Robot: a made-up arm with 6 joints. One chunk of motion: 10 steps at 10 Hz.
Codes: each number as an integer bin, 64 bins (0 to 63) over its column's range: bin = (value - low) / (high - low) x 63, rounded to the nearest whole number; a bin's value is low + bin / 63 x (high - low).
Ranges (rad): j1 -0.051..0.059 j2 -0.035..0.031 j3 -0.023..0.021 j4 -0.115..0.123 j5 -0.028..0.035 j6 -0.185..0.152
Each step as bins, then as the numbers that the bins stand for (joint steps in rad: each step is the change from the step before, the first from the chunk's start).
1 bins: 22 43 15 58 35 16
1 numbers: -0.01259 0.01005 -0.01252 0.10411 0.00700 -0.09941
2 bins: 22 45 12 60 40 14
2 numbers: -0.01259 0.01214 -0.01462 0.11167 0.01200 -0.11011
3 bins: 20 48 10 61 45 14
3 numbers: -0.01608 0.01529 -0.01602 0.11544 0.01700 -0.11011
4 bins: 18 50 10 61 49 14
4 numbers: -0.01957 0.01738 -0.01602 0.11544 0.02100 -0.11011
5 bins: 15 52 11 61 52 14
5 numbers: -0.02481 0.01948 -0.01532 0.11544 0.02400 -0.11011
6 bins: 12 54 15 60 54 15
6 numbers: -0.03005 0.02157 -0.01252 0.11167 0.02600 -0.10476
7 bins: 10 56 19 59 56 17
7 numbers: -0.03354 0.02367 -0.00973 0.10789 0.02800 -0.09406
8 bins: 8 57 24 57 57 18
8 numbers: -0.03703 0.02471 -0.00624 0.10033 0.02900 -0.08871
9 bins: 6 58 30 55 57 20
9 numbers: -0.04052 0.02576 -0.00205 0.09278 0.02900 -0.07802
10 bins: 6 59 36 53 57 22
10 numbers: -0.04052 0.02681 0.00214 0.08522 0.02900 -0.06732
